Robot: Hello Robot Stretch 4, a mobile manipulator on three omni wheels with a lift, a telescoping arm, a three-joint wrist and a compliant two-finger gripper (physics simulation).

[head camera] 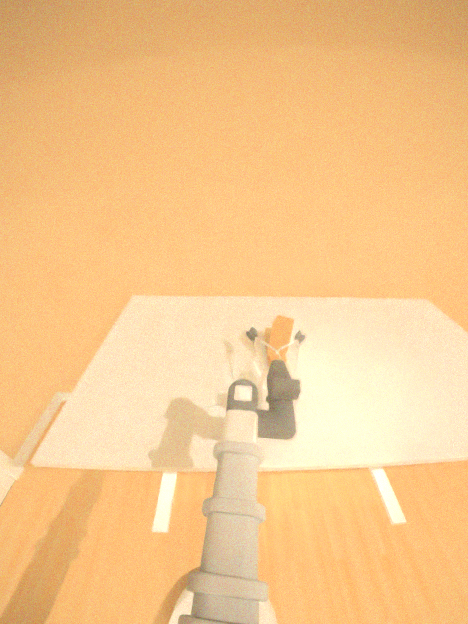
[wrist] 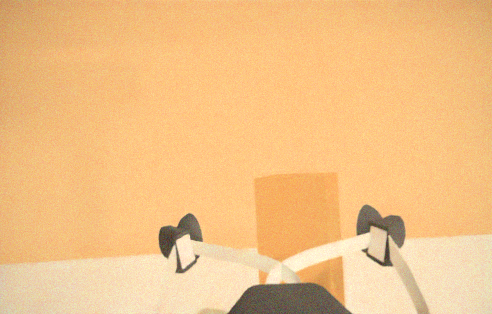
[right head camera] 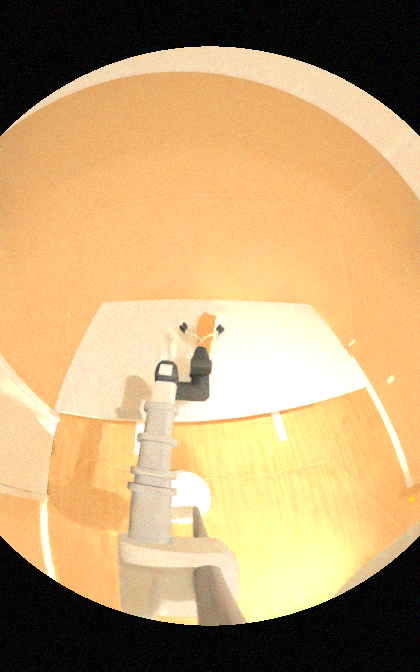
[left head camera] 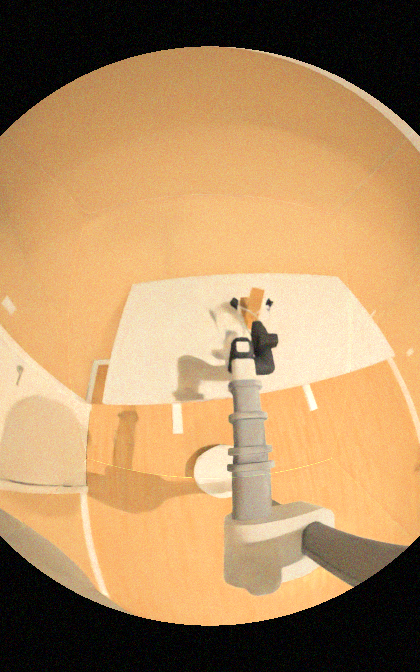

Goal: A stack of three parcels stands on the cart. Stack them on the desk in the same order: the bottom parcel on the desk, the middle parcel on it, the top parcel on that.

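Places are measured from the robot's base along level axes (x ahead, y left, z up), in millimetres.
Where they show: gripper, between the fingertips: (head camera: pixel 275 330) (wrist: pixel 276 227).
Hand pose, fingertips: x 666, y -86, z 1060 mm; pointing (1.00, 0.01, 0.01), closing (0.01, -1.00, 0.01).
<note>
After its pixels a point has its place.
An orange-brown parcel (head camera: pixel 283 327) {x 634, y -103, z 1101 mm} (left head camera: pixel 256 299) (right head camera: pixel 206 322) (wrist: pixel 300 215) {x 632, y -103, z 1076 mm} stands upright at the back of the white desk (head camera: pixel 377 378) {x 624, y -442, z 923 mm} (left head camera: pixel 320 325) (right head camera: pixel 280 350) (wrist: pixel 425 275) {x 915, y -314, z 923 mm}. A second orange surface shows at its left in the head view; whether this is another parcel under it I cannot tell. My gripper (head camera: pixel 276 336) {x 666, y -86, z 1061 mm} (left head camera: pixel 252 303) (right head camera: pixel 202 328) (wrist: pixel 276 227) {x 666, y -86, z 1061 mm} is open, with a fingertip on each side of the parcel and a gap on both sides. The gripper body hides the parcel's lower part. The cart cannot be made out.
The telescoping arm (head camera: pixel 231 529) {x 161, y 0, z 1166 mm} (left head camera: pixel 250 440) (right head camera: pixel 155 450) reaches over the desk's front edge. A pale cabinet-like body (left head camera: pixel 45 440) (right head camera: pixel 22 450) stands at the left, near the desk's front left corner. A round white object (left head camera: pixel 212 472) (right head camera: pixel 192 495) is on the floor beside the arm. An orange wall rises behind.
</note>
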